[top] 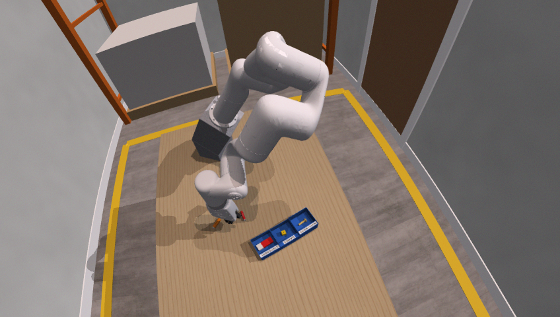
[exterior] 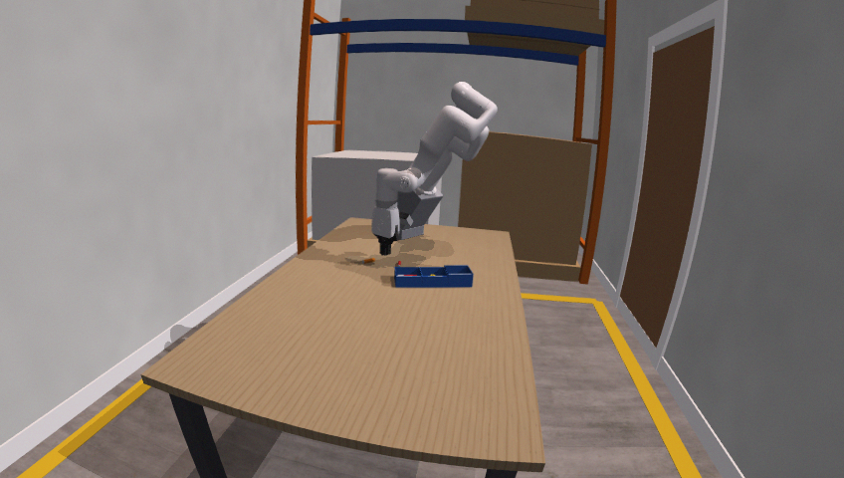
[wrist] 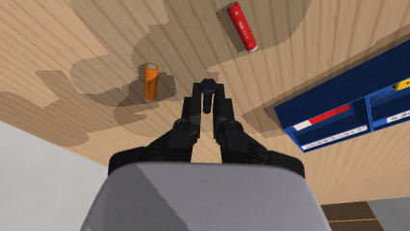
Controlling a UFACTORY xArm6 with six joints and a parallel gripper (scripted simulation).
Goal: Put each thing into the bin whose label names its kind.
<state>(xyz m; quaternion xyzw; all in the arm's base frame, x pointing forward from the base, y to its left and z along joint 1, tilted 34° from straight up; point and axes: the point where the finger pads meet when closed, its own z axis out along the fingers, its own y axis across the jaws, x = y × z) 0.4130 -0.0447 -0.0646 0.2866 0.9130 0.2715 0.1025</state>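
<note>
My gripper is now 70 mm short of the brass bolt, 280 mm to the right of it and 50 mm above it. Round my hand: red battery: 20 mm behind, 50 mm to the left, 60 mm below; black bolt: 10 mm behind, 20 mm below; orange cylinder: 20 mm behind, 70 mm to the right, 60 mm below.
</note>
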